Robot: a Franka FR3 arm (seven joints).
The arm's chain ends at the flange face. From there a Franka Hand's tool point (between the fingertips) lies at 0.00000 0.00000 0.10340 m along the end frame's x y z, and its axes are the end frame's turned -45 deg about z.
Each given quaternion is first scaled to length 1.
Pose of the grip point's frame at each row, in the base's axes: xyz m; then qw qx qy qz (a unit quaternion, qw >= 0):
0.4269 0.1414 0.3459 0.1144 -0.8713 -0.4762 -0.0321
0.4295 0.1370 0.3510 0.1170 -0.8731 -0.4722 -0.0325
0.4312 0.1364 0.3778 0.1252 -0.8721 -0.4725 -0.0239
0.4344 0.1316 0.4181 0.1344 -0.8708 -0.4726 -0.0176
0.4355 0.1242 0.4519 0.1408 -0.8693 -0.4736 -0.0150
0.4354 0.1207 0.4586 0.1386 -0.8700 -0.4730 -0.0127
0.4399 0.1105 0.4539 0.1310 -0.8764 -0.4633 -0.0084
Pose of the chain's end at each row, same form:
0.4324 0.1176 0.4464 0.1180 -0.9872 -0.1065 0.0141
0.4351 0.1127 0.4514 0.1205 -0.9873 -0.1021 0.0147
0.4391 0.1115 0.4778 0.1248 -0.9865 -0.1028 0.0258
0.4444 0.1057 0.5177 0.1309 -0.9854 -0.1034 0.0352
0.4466 0.0974 0.5512 0.1358 -0.9844 -0.1049 0.0400
0.4467 0.0945 0.5580 0.1329 -0.9848 -0.1041 0.0413
0.4509 0.0860 0.5537 0.1242 -0.9870 -0.0927 0.0424

